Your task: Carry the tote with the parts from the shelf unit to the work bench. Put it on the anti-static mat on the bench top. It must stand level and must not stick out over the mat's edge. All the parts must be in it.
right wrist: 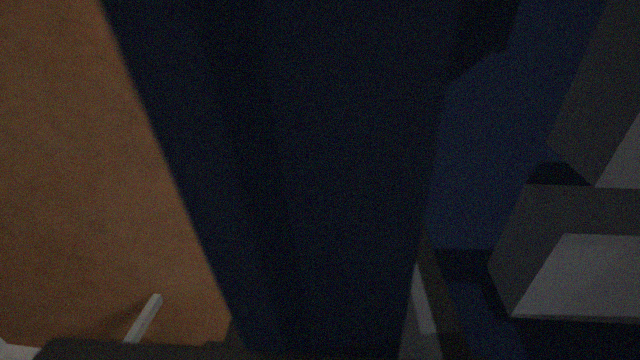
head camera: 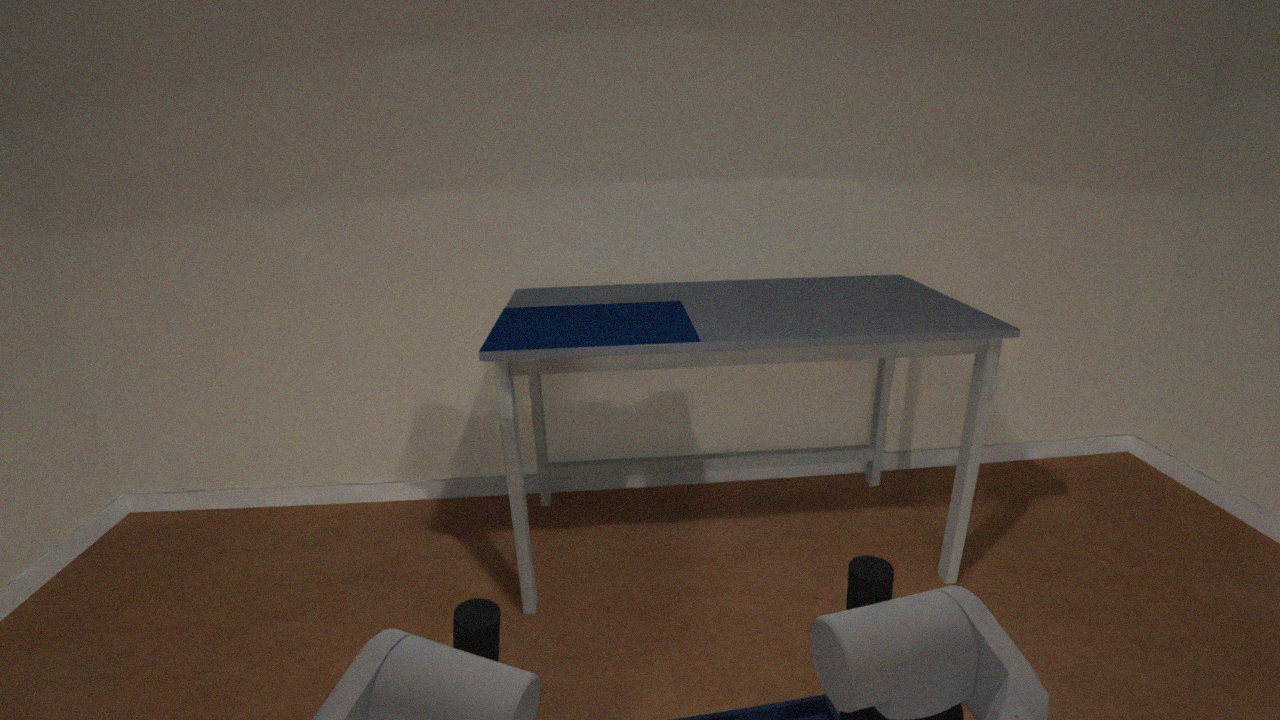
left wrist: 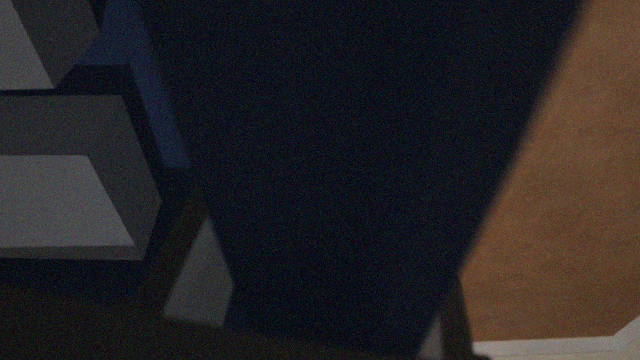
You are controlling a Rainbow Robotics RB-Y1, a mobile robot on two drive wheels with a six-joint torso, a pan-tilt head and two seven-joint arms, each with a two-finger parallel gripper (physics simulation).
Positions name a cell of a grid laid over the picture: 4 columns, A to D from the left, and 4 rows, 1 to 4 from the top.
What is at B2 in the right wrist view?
A dark blue tote.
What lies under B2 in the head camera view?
A blue anti-static mat.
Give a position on a dark blue tote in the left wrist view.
C2
